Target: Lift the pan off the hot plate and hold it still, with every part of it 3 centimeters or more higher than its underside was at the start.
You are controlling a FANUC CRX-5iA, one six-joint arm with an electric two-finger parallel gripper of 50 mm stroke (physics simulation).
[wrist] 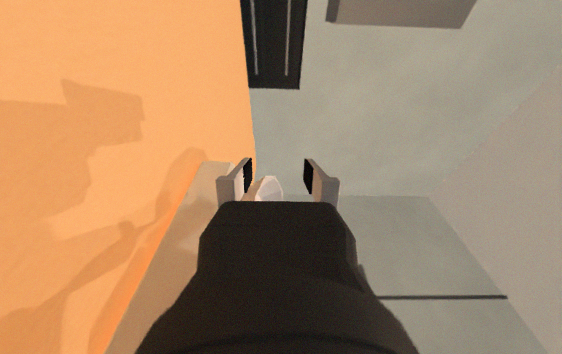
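My gripper [278, 169] is open, with its two fingers wide apart and no thing held between them. A small pale faceted thing [269, 189] shows low between the fingers, nearer the left one, partly hidden by the dark gripper body; I cannot tell what it is or how far below it lies. Neither the pan nor the hot plate can be made out for certain in the wrist view.
A wide orange surface [165, 45] fills the left, with shadows across it and a pale strip [165, 270] along its lower right edge. A black slab with light lines [271, 45] is at the top middle. A grey-brown block [400, 12] is at the top right.
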